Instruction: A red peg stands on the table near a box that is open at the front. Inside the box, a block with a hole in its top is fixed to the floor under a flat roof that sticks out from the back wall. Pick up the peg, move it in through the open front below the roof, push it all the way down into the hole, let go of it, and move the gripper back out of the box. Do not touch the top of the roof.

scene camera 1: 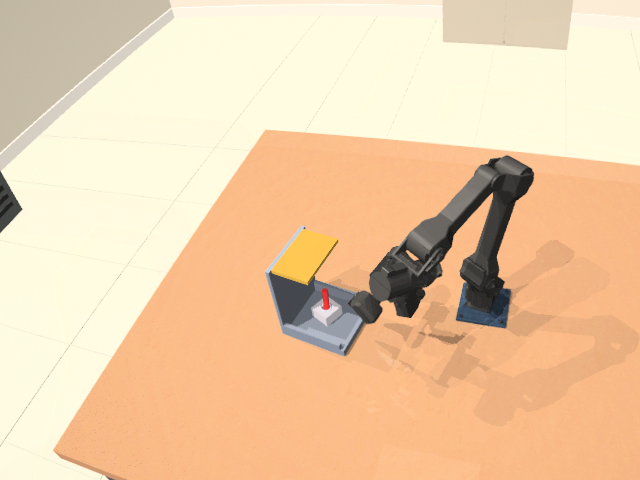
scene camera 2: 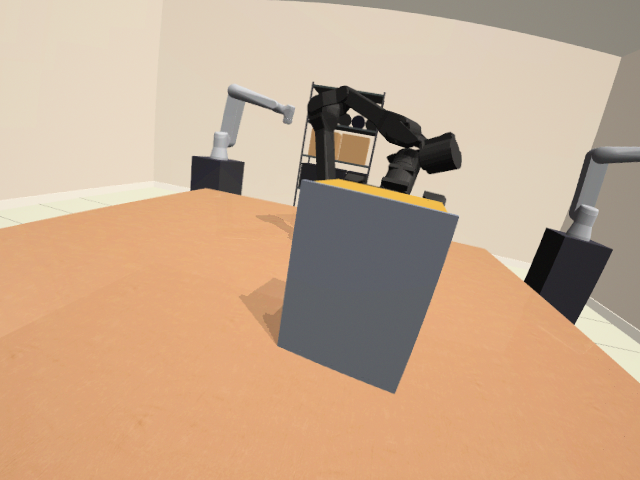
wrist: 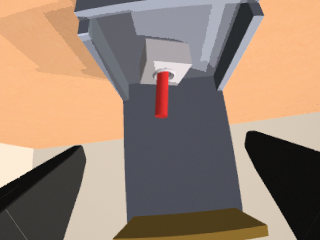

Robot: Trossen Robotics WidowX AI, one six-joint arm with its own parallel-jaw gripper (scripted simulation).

Labels:
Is the gripper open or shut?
Open.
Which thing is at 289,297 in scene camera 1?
A dark back wall.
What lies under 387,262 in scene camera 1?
The gripper.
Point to a dark back wall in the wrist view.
184,163

